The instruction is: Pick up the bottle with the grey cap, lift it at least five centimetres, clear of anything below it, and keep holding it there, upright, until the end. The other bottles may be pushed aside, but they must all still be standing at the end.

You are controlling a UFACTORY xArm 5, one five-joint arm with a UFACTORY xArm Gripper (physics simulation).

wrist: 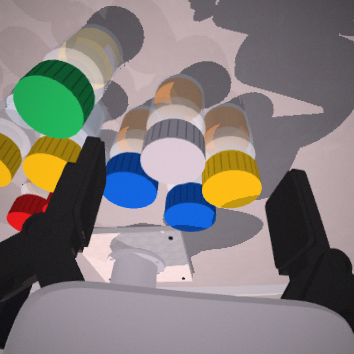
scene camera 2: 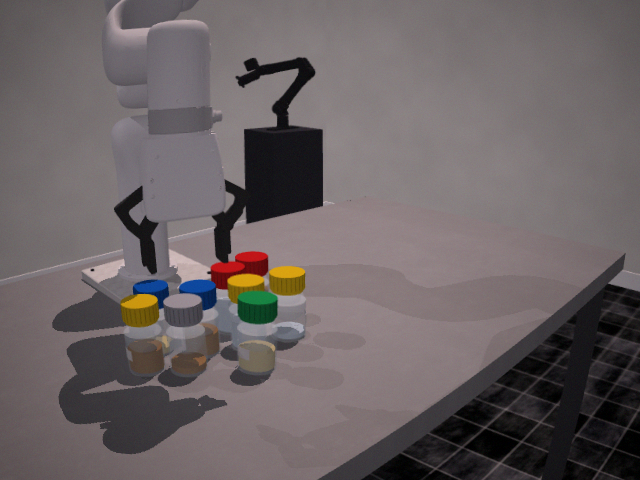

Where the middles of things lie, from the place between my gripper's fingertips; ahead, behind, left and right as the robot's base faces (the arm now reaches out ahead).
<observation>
Right now the grey-capped bottle [scene camera 2: 186, 340] is 6 cm behind my hand, 1 cm to the left of it and 12 cm below it. Also, from my hand: blue-capped bottle [scene camera 2: 158, 288] 14 cm behind, 12 cm below; green-capped bottle [scene camera 2: 257, 332] 1 cm behind, 10 cm to the left, 12 cm below.
</observation>
